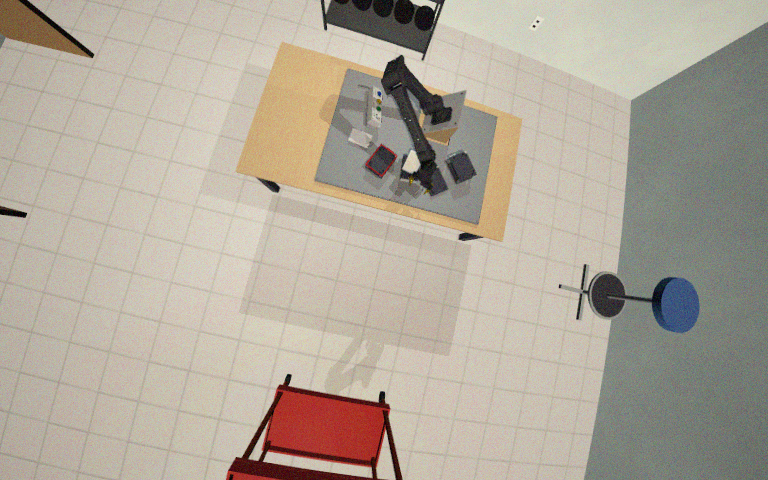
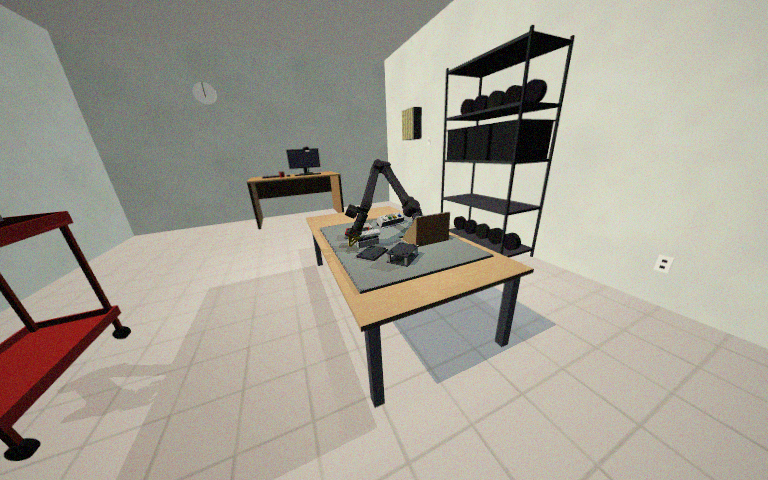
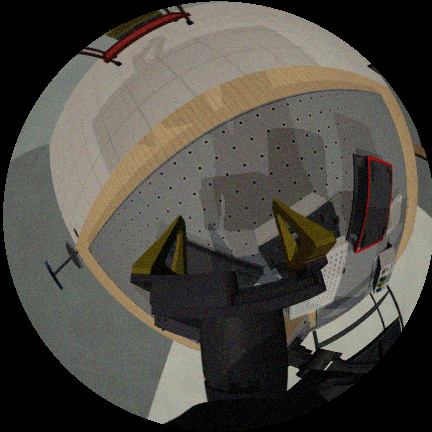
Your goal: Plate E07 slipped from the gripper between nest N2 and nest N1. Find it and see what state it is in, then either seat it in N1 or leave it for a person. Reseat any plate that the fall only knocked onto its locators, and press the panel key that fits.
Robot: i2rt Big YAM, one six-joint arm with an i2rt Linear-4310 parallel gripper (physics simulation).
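My gripper is open, its yellow fingers wide apart with nothing between them, low over the mat's front part. A white perforated plate lies beside it, partly hidden by the arm, next to a dark block with a pale edge. A flat dark plate lies close to the gripper on the other side. A dark plate on a raised nest stands farther right. A red-rimmed dark plate is at the left. Labels are unreadable, so I cannot tell which is E07.
The key panel stands at the mat's back left, with a small white block nearer the front. A wooden upright board stands at the back right. The grey mat lies on the wooden table.
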